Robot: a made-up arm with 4 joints. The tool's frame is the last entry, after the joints. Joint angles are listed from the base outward. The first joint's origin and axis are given. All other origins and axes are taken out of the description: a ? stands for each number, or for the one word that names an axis. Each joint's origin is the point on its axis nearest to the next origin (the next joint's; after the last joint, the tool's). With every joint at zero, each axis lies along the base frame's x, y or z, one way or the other. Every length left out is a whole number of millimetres.
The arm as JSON. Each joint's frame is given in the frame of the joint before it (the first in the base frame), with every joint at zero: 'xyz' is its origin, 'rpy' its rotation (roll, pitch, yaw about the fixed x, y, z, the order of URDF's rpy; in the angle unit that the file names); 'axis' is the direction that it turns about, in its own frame. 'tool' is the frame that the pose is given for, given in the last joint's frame.
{
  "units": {
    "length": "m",
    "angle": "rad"
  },
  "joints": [
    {
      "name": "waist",
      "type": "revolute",
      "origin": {
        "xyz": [
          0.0,
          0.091,
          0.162
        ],
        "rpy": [
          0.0,
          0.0,
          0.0
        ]
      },
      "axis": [
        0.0,
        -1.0,
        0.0
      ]
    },
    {
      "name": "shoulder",
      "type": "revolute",
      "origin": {
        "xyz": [
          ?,
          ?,
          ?
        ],
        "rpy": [
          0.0,
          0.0,
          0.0
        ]
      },
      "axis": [
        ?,
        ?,
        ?
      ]
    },
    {
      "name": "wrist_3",
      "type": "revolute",
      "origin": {
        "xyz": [
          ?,
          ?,
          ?
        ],
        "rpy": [
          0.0,
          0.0,
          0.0
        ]
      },
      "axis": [
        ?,
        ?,
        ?
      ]
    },
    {
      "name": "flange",
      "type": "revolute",
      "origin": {
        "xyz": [
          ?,
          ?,
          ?
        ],
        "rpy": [
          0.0,
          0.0,
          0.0
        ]
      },
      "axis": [
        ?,
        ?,
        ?
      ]
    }
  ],
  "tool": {
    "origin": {
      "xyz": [
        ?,
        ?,
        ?
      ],
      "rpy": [
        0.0,
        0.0,
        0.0
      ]
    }
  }
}
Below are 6 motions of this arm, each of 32 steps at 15 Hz.
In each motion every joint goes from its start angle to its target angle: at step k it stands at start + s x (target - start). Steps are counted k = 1, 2, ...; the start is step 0. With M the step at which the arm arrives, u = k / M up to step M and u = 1 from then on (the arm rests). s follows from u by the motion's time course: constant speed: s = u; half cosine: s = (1 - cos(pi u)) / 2; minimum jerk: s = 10 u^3 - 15 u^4 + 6 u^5.
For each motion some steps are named. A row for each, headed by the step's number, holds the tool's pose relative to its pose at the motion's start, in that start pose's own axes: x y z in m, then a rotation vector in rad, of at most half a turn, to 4 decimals.
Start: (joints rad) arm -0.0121 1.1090 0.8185 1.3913
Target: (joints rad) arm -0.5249 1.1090 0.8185 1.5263
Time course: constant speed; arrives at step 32
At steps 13, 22, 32:
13: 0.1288 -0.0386 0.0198 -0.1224 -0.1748 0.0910
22: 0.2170 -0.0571 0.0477 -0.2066 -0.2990 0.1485
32: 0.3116 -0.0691 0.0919 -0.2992 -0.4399 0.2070

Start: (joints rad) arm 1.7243 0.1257 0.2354 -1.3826
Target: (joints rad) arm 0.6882 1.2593 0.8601 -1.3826
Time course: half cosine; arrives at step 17
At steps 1, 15, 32:
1: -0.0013 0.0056 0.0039 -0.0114 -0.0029 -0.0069
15: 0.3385 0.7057 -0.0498 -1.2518 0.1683 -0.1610
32: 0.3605 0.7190 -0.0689 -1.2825 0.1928 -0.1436

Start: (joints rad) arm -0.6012 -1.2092 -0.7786 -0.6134
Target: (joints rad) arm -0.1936 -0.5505 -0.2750 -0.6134
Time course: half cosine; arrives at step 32
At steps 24, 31, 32:
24: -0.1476 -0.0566 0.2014 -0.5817 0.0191 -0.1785
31: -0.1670 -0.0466 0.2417 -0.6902 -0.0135 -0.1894
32: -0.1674 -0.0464 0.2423 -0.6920 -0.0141 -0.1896

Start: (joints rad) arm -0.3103 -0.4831 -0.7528 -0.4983
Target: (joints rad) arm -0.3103 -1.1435 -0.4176 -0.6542
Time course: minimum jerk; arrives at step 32
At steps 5, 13, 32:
5: -0.0017 -0.0017 0.0000 0.0191 -0.0165 -0.0023
13: -0.0192 -0.0194 -0.0081 0.2173 -0.1757 -0.0252
32: -0.0502 -0.0493 -0.0772 0.7058 -0.4872 -0.0717

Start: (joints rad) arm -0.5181 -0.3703 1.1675 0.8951
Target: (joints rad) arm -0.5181 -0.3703 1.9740 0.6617
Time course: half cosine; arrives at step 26
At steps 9, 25, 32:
9: -0.0777 -0.0365 -0.0432 0.0622 0.1642 -0.1402
25: -0.3284 -0.0771 -0.0866 0.2199 0.5657 -0.5732
32: -0.3297 -0.0770 -0.0866 0.2206 0.5675 -0.5755

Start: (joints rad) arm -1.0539 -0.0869 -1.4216 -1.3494
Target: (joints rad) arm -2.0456 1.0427 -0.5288 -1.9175
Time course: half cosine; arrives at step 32
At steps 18, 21, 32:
18: -0.2863 -0.0078 0.1195 0.5871 -0.3090 -0.8666
21: -0.3335 0.0244 0.1662 0.6417 -0.3443 -1.0551
32: -0.3715 0.0832 0.2916 0.6579 -0.3603 -1.3708

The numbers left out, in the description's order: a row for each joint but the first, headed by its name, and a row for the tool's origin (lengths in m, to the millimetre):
shoulder: xyz -0.454 0.0 0.067, axis -1.0 0.0 0.0
wrist_3: xyz 0.0 -0.02 -0.133, axis 0.0 0.0 -1.0
flange: xyz 0.307 -0.354 0.0, axis -1.0 0.0 0.0
tool: xyz 0.0 0.035 0.001

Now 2 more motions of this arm.
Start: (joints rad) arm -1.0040 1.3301 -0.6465 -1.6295
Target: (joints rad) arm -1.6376 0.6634 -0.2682 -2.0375
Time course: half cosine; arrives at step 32
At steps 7, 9, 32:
7: -0.0008 -0.0098 0.0157 0.1192 0.0285 0.0260
9: -0.0008 -0.0171 0.0249 0.1939 0.0455 0.0376
32: 0.0051 -0.1603 0.0785 1.1309 0.1719 -0.0779

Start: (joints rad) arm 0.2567 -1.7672 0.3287 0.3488
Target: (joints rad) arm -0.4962 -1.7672 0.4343 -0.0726
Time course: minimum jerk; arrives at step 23
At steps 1, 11, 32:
1: -0.0003 0.0001 0.0000 0.0004 0.0001 -0.0006
11: -0.1418 0.0663 0.0069 0.2144 0.0353 -0.3920
32: -0.2708 0.2078 0.0281 0.4503 -0.0200 -0.8624

